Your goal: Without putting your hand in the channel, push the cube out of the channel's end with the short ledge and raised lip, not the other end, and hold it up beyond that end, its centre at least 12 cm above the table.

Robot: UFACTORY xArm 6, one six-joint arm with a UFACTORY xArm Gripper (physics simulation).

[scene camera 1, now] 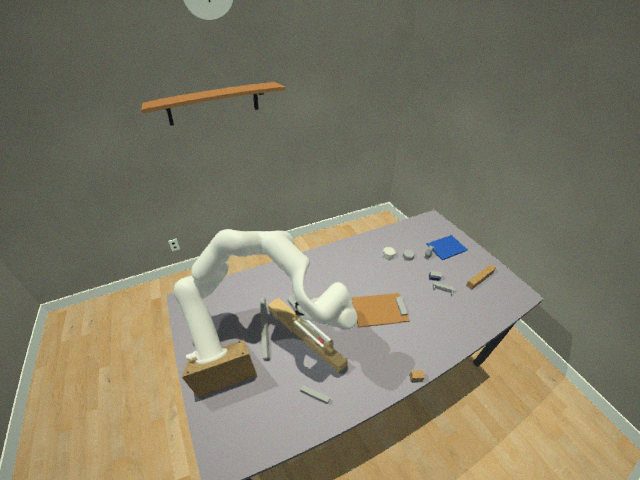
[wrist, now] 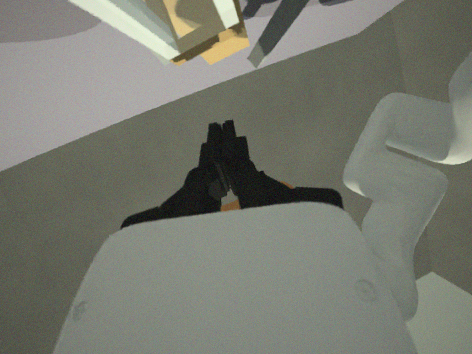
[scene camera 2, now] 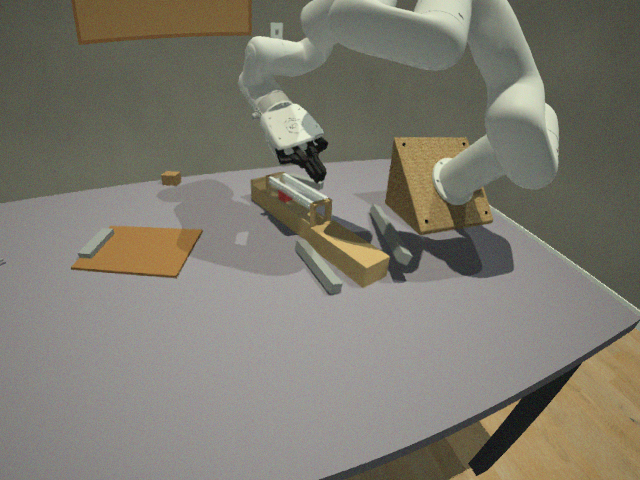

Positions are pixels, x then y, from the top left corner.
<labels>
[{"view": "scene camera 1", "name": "brown board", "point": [384, 309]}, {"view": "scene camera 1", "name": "wooden channel block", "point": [278, 308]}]
</labels>
